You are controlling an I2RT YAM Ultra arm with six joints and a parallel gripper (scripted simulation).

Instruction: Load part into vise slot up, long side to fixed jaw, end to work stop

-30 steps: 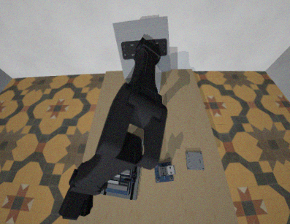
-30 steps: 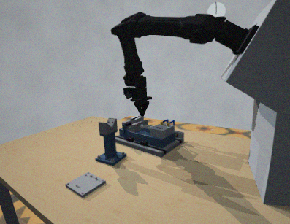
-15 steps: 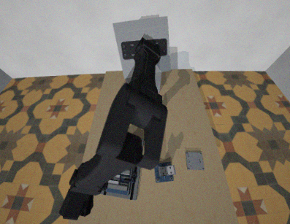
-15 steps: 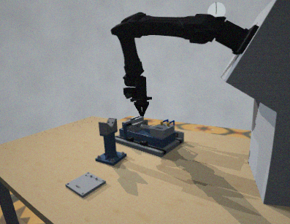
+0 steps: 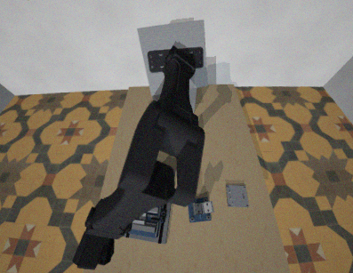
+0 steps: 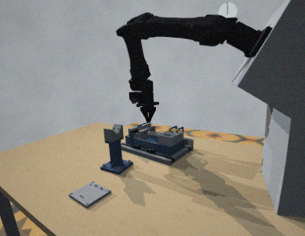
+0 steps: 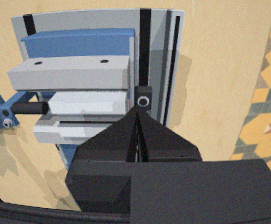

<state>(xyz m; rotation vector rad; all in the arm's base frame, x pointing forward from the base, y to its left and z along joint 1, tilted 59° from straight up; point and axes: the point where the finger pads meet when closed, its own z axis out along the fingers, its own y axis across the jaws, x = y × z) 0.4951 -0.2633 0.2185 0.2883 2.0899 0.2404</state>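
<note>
The part is 4 cm to the left of my hand and 1 cm below it. From my hand the other things lie so: fixed jaw: 5 cm to the left, 4 cm below, 4 cm ahead; moving jaw: 6 cm to the left, 4 cm below, 2 cm behind; work stop: 10 cm to the left, 2 cm below, 2 cm ahead.
</note>
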